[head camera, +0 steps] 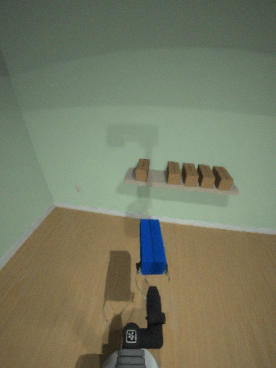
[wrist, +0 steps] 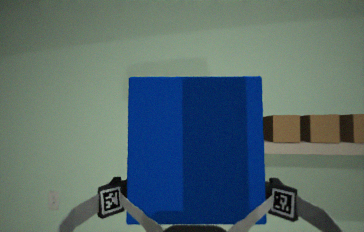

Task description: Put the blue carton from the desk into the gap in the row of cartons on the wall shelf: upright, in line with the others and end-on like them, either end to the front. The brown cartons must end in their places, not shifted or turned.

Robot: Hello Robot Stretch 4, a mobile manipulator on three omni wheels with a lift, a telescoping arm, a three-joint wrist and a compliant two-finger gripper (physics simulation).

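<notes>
The blue carton (head camera: 151,245) (wrist: 195,145) is held upright, its long axis pointing away from me towards the wall. My gripper (head camera: 153,268) (wrist: 198,200) is shut on its near end, one finger on each side. The carton hangs over the floor, in front of the wall shelf (head camera: 158,179) (wrist: 310,148) and apart from it. In the head view one brown carton (head camera: 142,170) stands at the shelf's left, then the gap, then several brown cartons (head camera: 173,173) (wrist: 286,129) to the right, end-on. In the wrist view the blue carton hides the gap and the shelf's left part.
The green wall (head camera: 200,135) (wrist: 310,65) is behind the shelf, and a side wall (head camera: 20,175) stands at the left. A white baseboard (head camera: 200,224) runs along the wood floor (head camera: 215,280). A wall outlet (head camera: 78,189) (wrist: 53,200) is left of the shelf.
</notes>
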